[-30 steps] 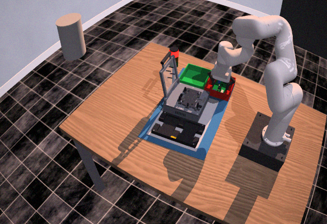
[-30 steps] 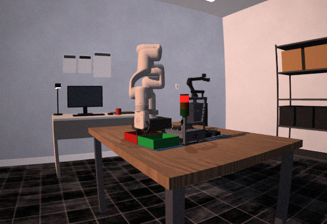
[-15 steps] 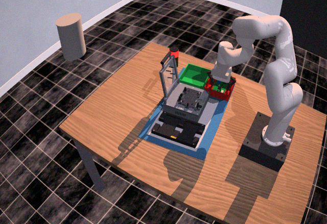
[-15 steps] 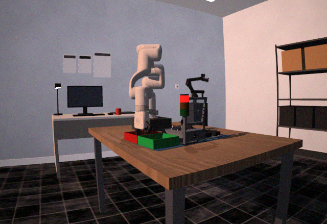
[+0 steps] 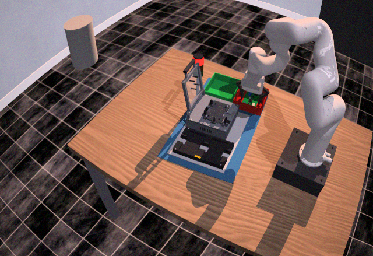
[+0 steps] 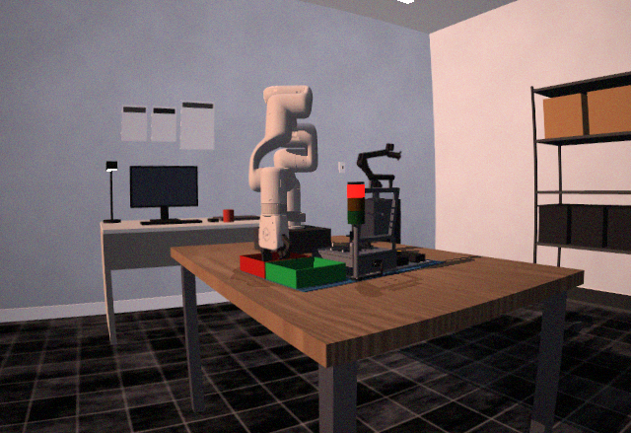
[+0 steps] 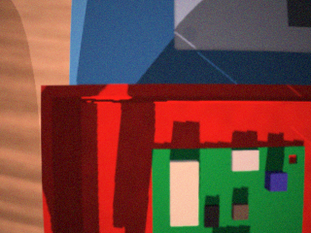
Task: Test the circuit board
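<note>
The red bin lies right at my hand. The rest, counted from my hand: black block 26 cm to the left, 7 cm above, 2 cm ahead; then green bin 15 cm ahead, 1 cm to the left; then green circuit board 1 cm below.
</note>
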